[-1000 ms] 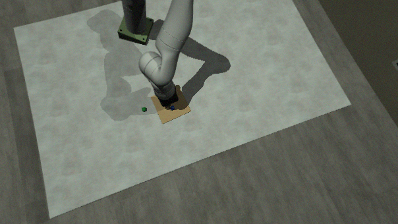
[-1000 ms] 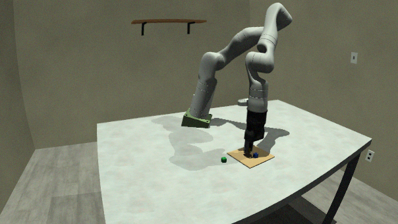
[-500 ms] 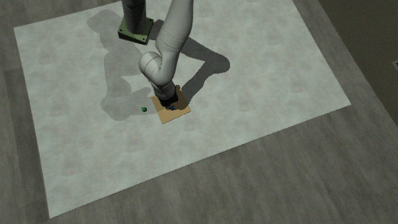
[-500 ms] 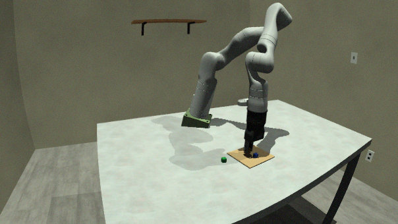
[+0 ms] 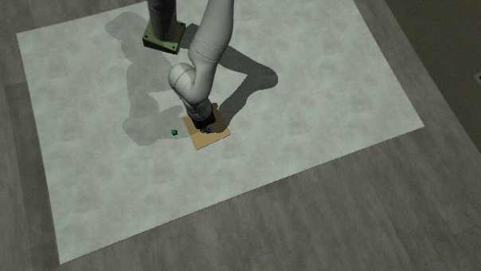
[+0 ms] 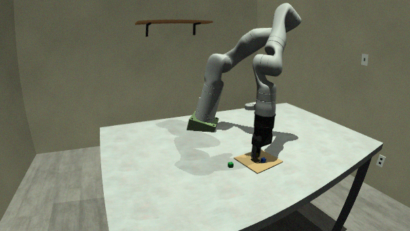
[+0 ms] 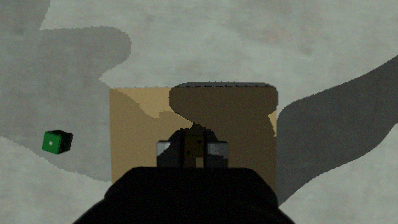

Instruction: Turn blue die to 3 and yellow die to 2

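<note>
Right now my hand is 10 mm above the yellow die. From my hand the other things lie so: tan mat 20 mm ahead, 20 mm below; then blue die 50 mm ahead, 10 mm to the right, 10 mm below; then green die 10 mm behind, 120 mm to the right, 20 mm below.
</note>
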